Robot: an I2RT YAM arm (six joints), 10 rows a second.
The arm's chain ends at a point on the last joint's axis. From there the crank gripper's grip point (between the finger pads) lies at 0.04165 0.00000 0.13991 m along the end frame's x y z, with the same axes.
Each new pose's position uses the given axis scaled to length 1; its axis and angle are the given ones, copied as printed.
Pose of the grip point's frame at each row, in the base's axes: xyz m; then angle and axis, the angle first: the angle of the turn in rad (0 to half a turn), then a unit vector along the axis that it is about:
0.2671, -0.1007, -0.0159, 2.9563, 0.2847, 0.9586, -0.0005
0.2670, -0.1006, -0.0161, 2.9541, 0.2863, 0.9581, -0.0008
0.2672, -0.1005, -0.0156, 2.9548, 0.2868, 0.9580, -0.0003
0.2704, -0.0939, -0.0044, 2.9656, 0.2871, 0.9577, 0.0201
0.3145, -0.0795, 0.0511, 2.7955, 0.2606, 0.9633, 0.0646
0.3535, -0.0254, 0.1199, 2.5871, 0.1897, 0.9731, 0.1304
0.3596, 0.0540, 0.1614, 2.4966, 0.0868, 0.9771, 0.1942
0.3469, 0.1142, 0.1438, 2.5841, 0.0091, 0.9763, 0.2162
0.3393, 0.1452, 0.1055, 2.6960, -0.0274, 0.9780, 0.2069
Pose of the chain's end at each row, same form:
0.2767, -0.1158, 0.1290, 2.9563, 0.2847, 0.9586, -0.0005
0.2762, -0.1156, 0.1288, 2.9541, 0.2863, 0.9581, -0.0008
0.2765, -0.1157, 0.1293, 2.9548, 0.2868, 0.9580, -0.0003
0.2795, -0.1151, 0.1397, 2.9656, 0.2871, 0.9577, 0.0201
0.2979, -0.1052, 0.1938, 2.7955, 0.2606, 0.9633, 0.0646
0.3080, -0.0614, 0.2539, 2.5871, 0.1897, 0.9731, 0.1304
0.3059, 0.0023, 0.2869, 2.4966, 0.0868, 0.9771, 0.1942
0.3095, 0.0548, 0.2718, 2.5841, 0.0091, 0.9763, 0.2162
0.3194, 0.0881, 0.2384, 2.6960, -0.0274, 0.9780, 0.2069

